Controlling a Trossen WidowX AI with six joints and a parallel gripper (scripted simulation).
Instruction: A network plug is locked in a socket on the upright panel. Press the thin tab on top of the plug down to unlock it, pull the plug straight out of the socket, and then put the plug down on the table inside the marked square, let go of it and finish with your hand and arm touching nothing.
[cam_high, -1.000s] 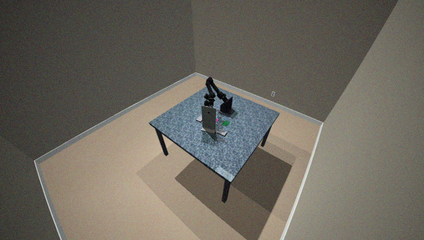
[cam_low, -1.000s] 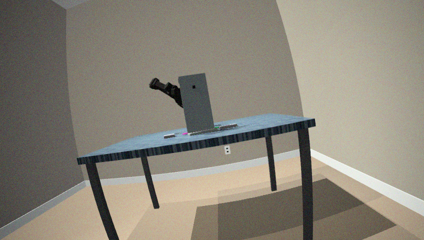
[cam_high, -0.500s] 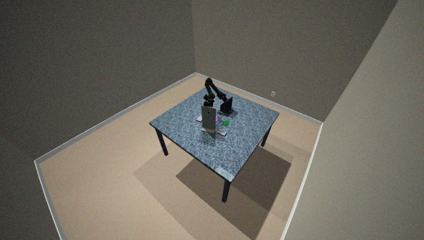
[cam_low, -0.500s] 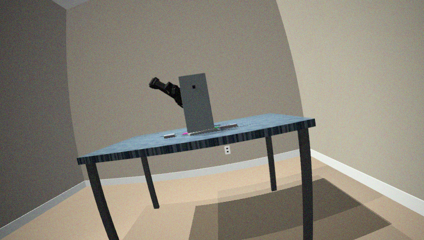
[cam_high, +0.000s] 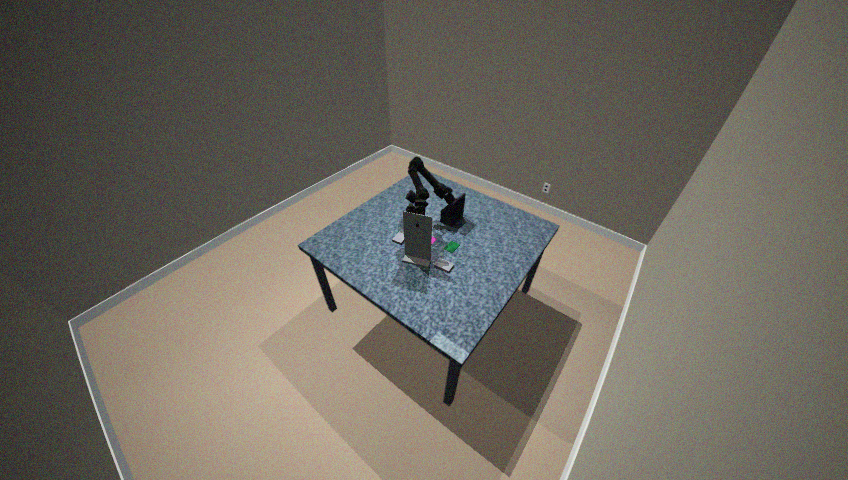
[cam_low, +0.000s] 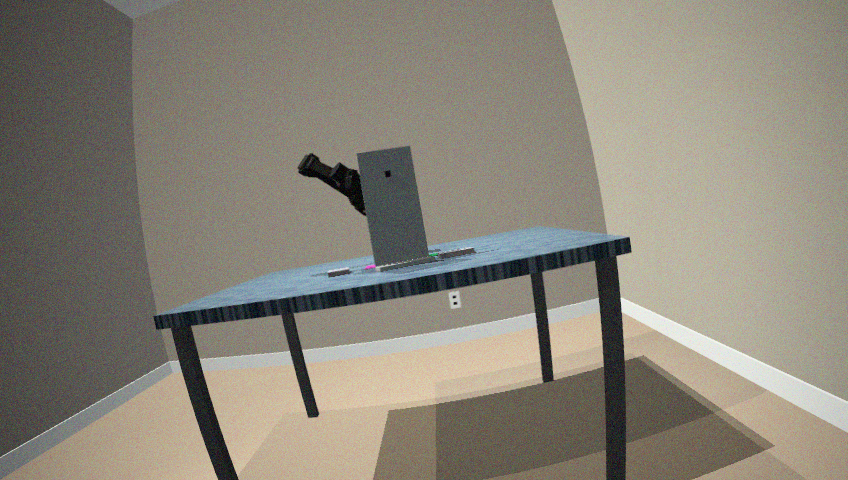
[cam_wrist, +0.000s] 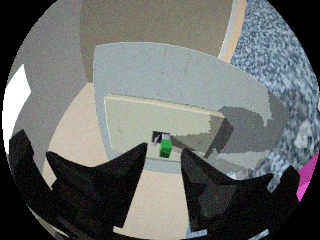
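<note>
The network plug lies 1 cm ahead of my gripper tip. From my gripper tip the other things lie so: magenta patch (27 cm below, 15 cm behind, 5 cm to the right); grey upright panel (11 cm below, 3 cm ahead, 1 cm to the left).
</note>
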